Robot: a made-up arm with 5 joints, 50 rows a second.
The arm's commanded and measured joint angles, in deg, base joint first. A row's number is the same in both.
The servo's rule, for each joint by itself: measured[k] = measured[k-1] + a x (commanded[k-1-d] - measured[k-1]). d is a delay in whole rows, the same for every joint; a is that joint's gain. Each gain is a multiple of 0.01, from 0.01 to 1. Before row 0 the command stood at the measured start. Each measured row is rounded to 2 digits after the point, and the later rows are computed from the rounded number. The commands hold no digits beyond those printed.
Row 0, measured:
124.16, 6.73, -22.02, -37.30, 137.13
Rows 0 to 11, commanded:
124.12, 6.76, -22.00, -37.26, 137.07
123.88, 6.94, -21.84, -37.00, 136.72
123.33, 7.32, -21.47, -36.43, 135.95
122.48, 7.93, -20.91, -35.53, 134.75
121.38, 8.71, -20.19, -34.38, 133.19
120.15, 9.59, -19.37, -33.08, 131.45
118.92, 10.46, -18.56, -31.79, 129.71
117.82, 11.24, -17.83, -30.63, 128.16
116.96, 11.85, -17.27, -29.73, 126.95
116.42, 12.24, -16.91, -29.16, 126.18
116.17, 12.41, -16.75, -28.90, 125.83
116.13, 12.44, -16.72, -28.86, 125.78
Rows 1 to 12, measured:
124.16, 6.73, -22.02, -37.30, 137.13
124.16, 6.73, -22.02, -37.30, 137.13
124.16, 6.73, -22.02, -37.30, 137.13
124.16, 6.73, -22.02, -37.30, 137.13
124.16, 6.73, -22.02, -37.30, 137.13
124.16, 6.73, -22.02, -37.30, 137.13
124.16, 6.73, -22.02, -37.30, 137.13
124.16, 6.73, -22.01, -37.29, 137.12
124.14, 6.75, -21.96, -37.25, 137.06
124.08, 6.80, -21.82, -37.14, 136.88
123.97, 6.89, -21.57, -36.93, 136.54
123.79, 7.04, -21.18, -36.60, 136.00
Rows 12 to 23, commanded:
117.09, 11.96, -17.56, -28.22, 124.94
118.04, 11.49, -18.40, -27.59, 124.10
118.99, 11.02, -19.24, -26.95, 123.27
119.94, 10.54, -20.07, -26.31, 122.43
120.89, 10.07, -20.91, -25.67, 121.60
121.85, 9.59, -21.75, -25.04, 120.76
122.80, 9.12, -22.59, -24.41, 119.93
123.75, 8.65, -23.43, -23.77, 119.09
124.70, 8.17, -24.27, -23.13, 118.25
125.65, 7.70, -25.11, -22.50, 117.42
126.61, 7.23, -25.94, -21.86, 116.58
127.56, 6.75, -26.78, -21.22, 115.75
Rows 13 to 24, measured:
123.54, 7.24, -20.67, -36.14, 135.27
123.22, 7.50, -20.08, -35.57, 134.38
122.84, 7.80, -19.45, -34.93, 133.38
122.43, 8.12, -18.84, -34.25, 132.35
122.01, 8.45, -18.30, -33.59, 131.36
121.60, 8.77, -17.87, -32.98, 130.48
121.22, 9.06, -17.55, -32.44, 129.73
120.93, 9.29, -17.55, -31.89, 128.96
120.73, 9.47, -17.79, -31.33, 128.18
120.61, 9.59, -18.20, -30.76, 127.39
120.56, 9.67, -18.72, -30.18, 126.60
120.58, 9.70, -19.33, -29.59, 125.80

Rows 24 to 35, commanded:
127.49, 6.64, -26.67, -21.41, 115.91
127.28, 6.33, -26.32, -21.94, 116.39
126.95, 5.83, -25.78, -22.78, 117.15
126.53, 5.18, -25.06, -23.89, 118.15
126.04, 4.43, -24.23, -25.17, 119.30
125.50, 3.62, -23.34, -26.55, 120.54
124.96, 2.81, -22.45, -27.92, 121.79
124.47, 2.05, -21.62, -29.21, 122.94
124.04, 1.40, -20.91, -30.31, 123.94
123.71, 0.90, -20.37, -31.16, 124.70
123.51, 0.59, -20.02, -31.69, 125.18
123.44, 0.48, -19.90, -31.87, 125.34
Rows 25 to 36, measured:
120.67, 9.69, -20.01, -29.00, 124.99
120.82, 9.64, -20.73, -28.40, 124.18
121.03, 9.56, -21.49, -27.80, 123.37
121.29, 9.45, -22.27, -27.19, 122.55
121.60, 9.31, -23.07, -26.58, 121.73
121.95, 9.14, -23.87, -25.97, 120.91
122.34, 8.95, -24.68, -25.35, 120.08
122.70, 8.77, -25.24, -24.84, 119.41
123.02, 8.57, -25.54, -24.46, 118.93
123.30, 8.35, -25.61, -24.24, 118.65
123.53, 8.10, -25.46, -24.19, 118.57
123.71, 7.81, -25.12, -24.32, 118.69

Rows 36 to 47, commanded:
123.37, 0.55, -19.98, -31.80, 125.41
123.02, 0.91, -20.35, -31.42, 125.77
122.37, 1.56, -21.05, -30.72, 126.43
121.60, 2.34, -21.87, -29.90, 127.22
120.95, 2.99, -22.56, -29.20, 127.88
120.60, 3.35, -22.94, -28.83, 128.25
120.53, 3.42, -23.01, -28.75, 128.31
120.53, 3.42, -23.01, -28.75, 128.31
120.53, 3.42, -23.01, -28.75, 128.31
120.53, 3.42, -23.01, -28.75, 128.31
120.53, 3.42, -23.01, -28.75, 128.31
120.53, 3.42, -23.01, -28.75, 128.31
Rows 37 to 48, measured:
123.84, 7.47, -24.62, -24.61, 118.99
123.92, 7.10, -24.01, -25.04, 119.44
123.96, 6.70, -23.34, -25.58, 120.00
123.97, 6.28, -22.66, -26.19, 120.63
123.95, 5.85, -22.02, -26.84, 121.28
123.92, 5.43, -21.46, -27.47, 121.90
123.89, 5.03, -21.02, -28.04, 122.45
123.85, 4.67, -20.73, -28.53, 122.92
123.79, 4.37, -20.62, -28.91, 123.38
123.69, 4.15, -20.74, -29.15, 123.87
123.54, 4.01, -21.06, -29.25, 124.41
123.36, 3.93, -21.48, -29.24, 124.97

